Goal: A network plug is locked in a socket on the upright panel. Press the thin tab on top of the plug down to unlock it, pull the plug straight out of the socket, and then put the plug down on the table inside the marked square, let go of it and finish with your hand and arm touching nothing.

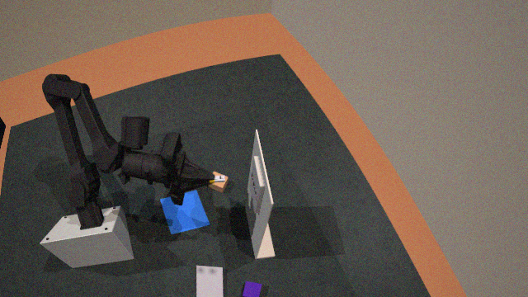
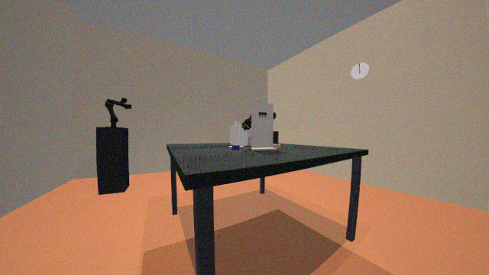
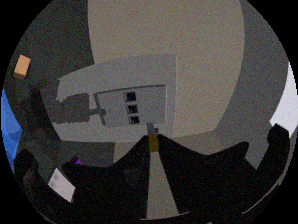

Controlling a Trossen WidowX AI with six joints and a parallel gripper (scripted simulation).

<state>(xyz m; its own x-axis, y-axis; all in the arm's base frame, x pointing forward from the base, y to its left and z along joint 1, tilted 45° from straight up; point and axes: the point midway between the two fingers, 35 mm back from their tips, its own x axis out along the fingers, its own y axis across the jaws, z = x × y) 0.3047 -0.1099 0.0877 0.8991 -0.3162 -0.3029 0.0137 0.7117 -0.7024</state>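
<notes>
Now: the blue marked square 280 mm below my gripper tip, 90 mm to the left of it and 70 mm behind it. Also, from my gripper tip: network plug: 10 mm ahead; then white panel: 130 mm below, 100 mm ahead, 30 mm to the right.
</notes>
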